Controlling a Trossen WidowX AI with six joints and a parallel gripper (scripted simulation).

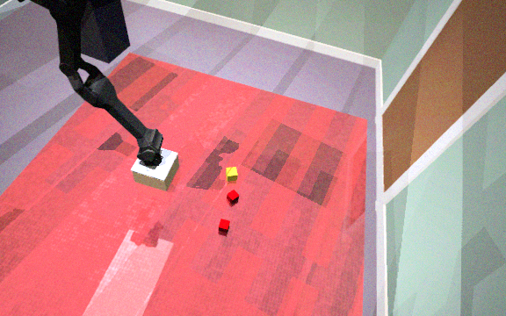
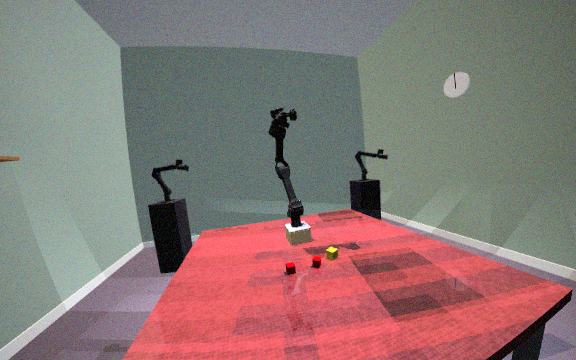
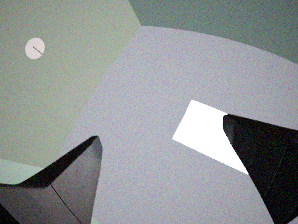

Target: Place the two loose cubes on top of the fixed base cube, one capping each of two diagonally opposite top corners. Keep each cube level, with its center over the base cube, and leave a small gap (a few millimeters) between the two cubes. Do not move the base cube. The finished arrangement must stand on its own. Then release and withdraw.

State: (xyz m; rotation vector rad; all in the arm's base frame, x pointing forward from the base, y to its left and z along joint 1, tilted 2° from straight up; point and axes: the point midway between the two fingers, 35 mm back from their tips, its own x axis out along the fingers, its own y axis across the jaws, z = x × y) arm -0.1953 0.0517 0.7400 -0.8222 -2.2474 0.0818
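Now: gripper tip 48 cm short of the yellow base cube, 7 cm to the right of it and 83 cm above it.
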